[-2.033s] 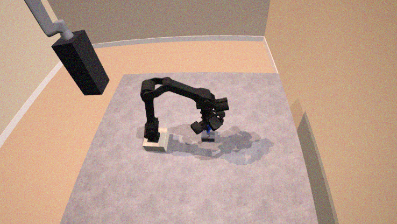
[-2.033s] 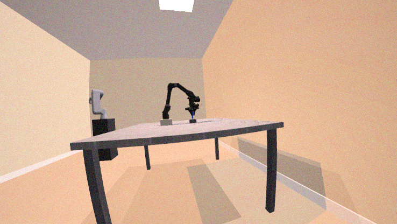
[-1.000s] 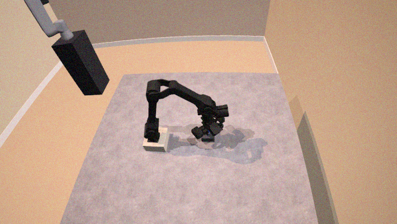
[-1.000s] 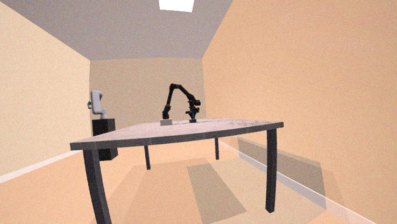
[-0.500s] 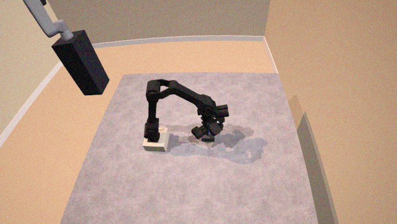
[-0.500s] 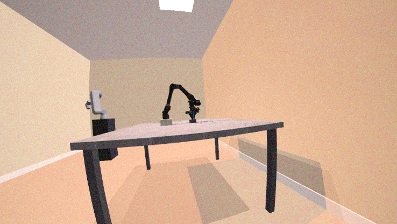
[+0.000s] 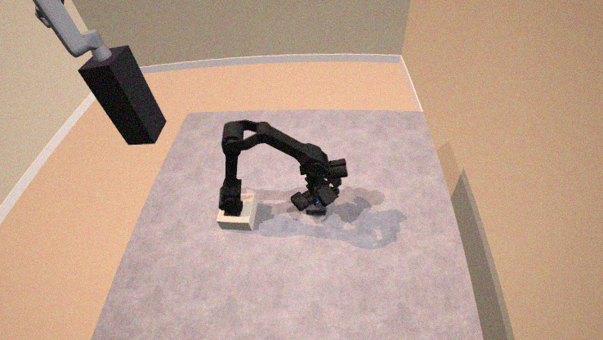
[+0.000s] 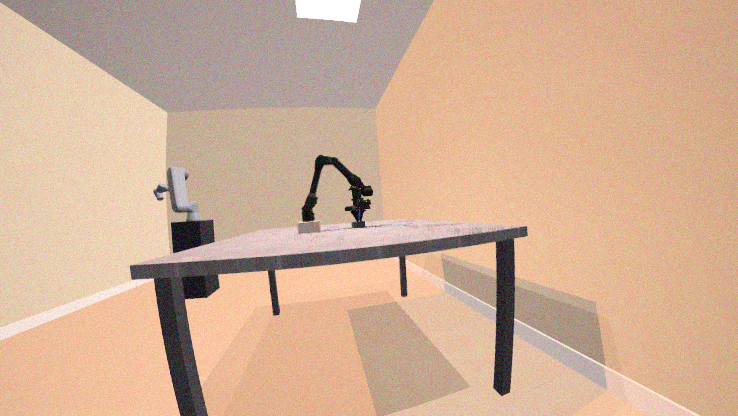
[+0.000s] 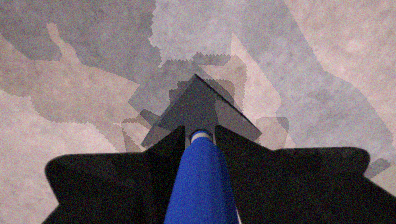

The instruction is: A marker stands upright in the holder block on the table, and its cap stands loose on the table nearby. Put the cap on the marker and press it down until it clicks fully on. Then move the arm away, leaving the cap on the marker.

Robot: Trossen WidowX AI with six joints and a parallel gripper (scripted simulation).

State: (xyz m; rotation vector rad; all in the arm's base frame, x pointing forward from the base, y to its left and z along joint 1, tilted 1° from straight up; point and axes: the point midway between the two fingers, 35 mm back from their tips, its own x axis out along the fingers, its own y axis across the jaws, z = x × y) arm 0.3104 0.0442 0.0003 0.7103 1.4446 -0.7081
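The pale ring is 1 cm to the left of my gripper tip, 1 cm behind it and 1 cm above it. From my gripper tip the other things lie so: holder block: 2 cm below, 1 cm to the left, 1 cm behind; then blue cap: 5 cm above, 1 cm to the left.
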